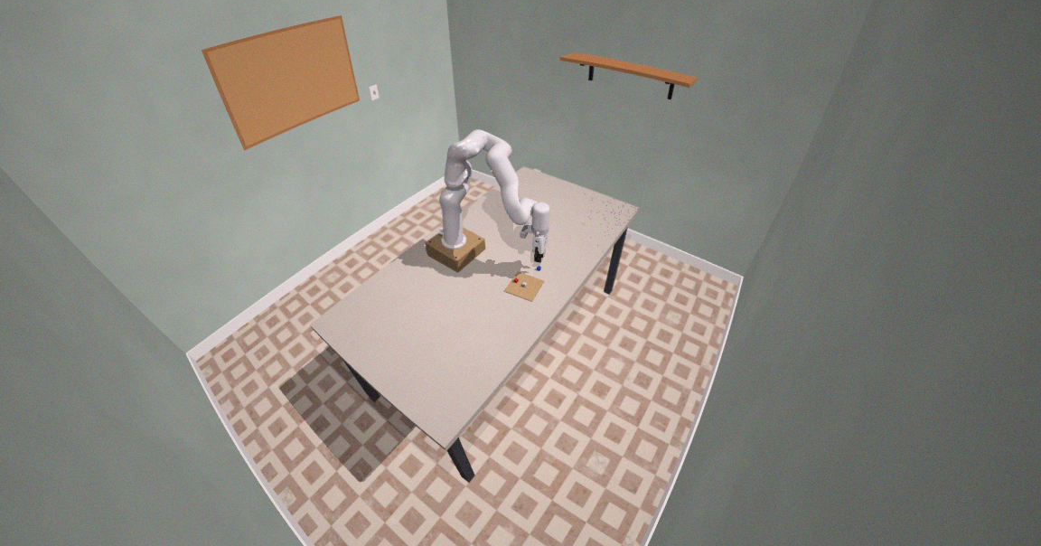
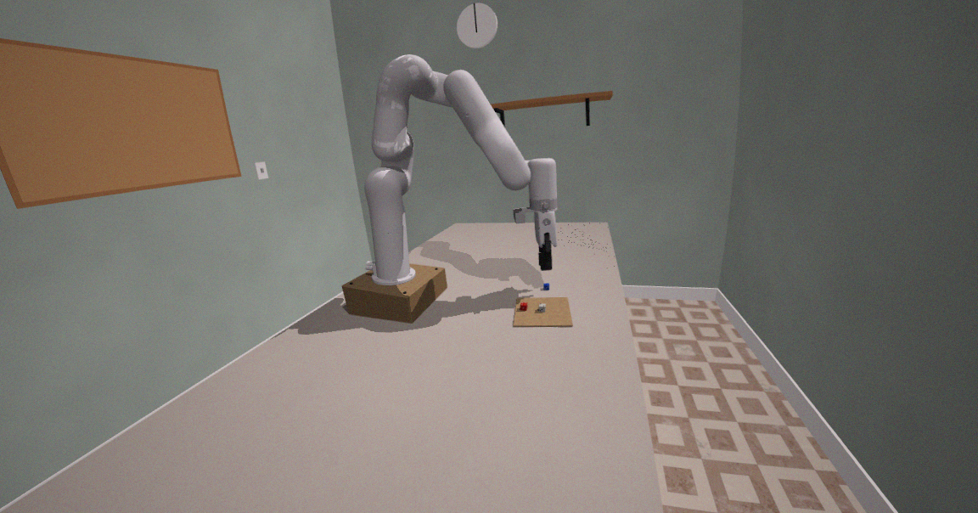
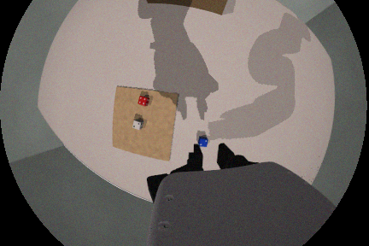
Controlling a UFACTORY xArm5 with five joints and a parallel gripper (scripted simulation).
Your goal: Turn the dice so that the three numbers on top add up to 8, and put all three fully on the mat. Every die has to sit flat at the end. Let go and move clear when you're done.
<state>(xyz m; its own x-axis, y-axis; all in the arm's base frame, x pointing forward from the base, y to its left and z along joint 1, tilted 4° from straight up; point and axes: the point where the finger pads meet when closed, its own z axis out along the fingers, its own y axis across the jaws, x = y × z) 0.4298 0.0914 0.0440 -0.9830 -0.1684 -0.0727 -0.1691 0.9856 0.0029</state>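
Right now my hand is 80 mm above the blue die. Round my hand: tan mat 10 mm behind, 130 mm to the right, 90 mm below; then white die 10 mm behind, 130 mm to the right, 80 mm below; then red die 50 mm behind, 130 mm to the right, 80 mm below.
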